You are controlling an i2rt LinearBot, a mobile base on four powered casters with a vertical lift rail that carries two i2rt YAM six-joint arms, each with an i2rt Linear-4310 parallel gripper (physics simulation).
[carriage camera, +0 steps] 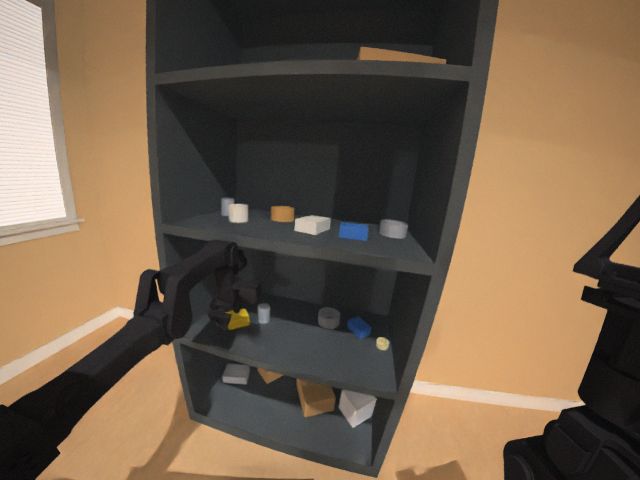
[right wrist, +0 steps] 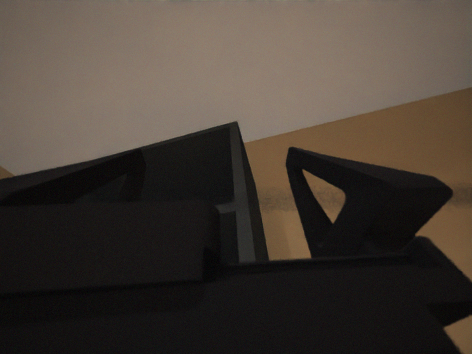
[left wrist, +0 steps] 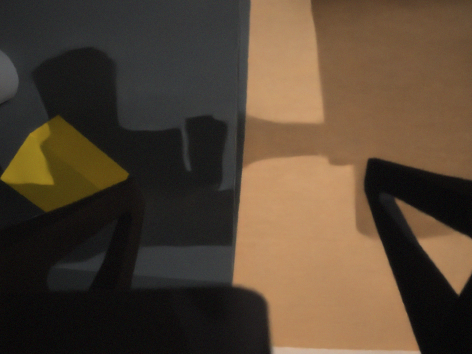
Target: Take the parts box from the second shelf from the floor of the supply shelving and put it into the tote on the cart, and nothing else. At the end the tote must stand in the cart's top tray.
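Frame: origin at the left arm's base, x ahead, y left, z up, level; centimetres.
Seen in the pictures: left gripper, fingertip midpoint: [carriage camera: 230,321] [left wrist: 251,181]; right gripper, fingertip midpoint: [right wrist: 217,156].
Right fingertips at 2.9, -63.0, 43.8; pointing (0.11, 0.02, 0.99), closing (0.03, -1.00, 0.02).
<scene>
Offsets run from my right fingertips to a thing's top centre, as dx, dy, dz. Level surfaces: height alone.
A yellow box @[+70.4, +57.4, -61.8] [carriage camera: 238,319] [left wrist: 67,165], which looks like the parts box, sits tilted to the view near the left end of the shelving's second shelf from the floor @[dz -66.3] [carriage camera: 305,343]. My left gripper [carriage camera: 223,313] [left wrist: 251,181] is open and empty above the front left part of that shelf. In the left wrist view the box lies beyond the left finger, outside the gap, and the finger hides its lower edge. My right gripper [right wrist: 217,156] is open, away from the shelf contents. The tote and the cart do not show.
The second shelf also holds a grey cylinder @[+74.1, +46.4, -59.3] [carriage camera: 263,313], a grey ring @[+74.6, +16.6, -61.5] [carriage camera: 328,318], a blue block @[+68.7, +3.6, -62.3] [carriage camera: 359,327] and a small pale yellow piece @[+59.1, -4.4, -63.8] [carriage camera: 382,343]. The shelf above [carriage camera: 299,244] stands over the left gripper. Boxes @[+70.4, +20.1, -102.0] [carriage camera: 316,397] lie on the bottom shelf.
</scene>
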